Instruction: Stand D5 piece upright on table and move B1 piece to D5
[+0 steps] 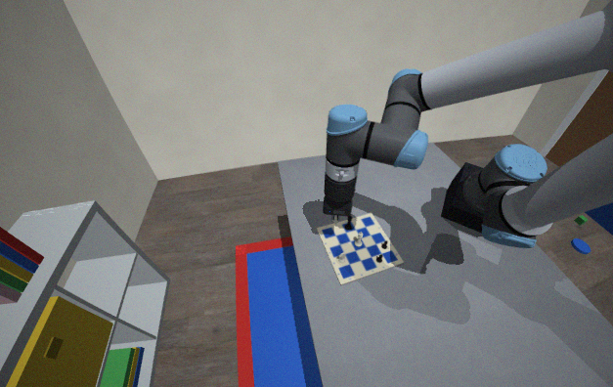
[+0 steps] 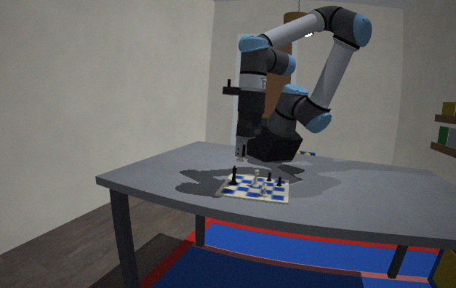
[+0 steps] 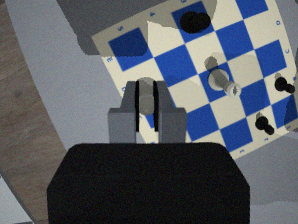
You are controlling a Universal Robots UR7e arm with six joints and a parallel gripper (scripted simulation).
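The tall black piece is 100 mm below my hand, 60 mm behind it and 50 mm to the right of it. From my hand the other things lie so: chessboard (130 mm below, 80 mm behind, 30 mm to the left); small white piece (10 mm below).
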